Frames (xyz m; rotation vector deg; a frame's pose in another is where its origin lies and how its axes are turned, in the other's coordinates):
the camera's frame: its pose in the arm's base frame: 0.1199 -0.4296 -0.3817 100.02 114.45 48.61
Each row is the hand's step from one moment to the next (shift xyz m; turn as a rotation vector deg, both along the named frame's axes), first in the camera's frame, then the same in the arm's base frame.
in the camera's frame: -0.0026 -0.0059 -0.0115 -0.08 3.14 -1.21
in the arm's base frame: -0.0112 -0.0052 0.0046 1.66 -0.14 2.92
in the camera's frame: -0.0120 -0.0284 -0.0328 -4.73 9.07 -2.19
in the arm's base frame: -0.0399 -0.0201 0.0052 6.41 -4.53 6.91
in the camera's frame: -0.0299 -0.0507 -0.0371 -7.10 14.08 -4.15
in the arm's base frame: -0.0565 -0.0398 -0.0080 9.44 -6.95 11.33
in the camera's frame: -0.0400 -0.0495 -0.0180 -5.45 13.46 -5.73
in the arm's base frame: -0.0420 -0.0457 -0.0229 7.70 -5.70 12.33
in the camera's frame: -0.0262 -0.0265 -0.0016 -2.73 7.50 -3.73
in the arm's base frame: -0.0166 -0.0275 -0.0189 3.90 -2.99 7.31
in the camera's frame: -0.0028 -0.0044 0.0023 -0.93 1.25 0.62
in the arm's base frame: -0.0014 -0.0025 -0.0049 1.50 -0.71 0.22
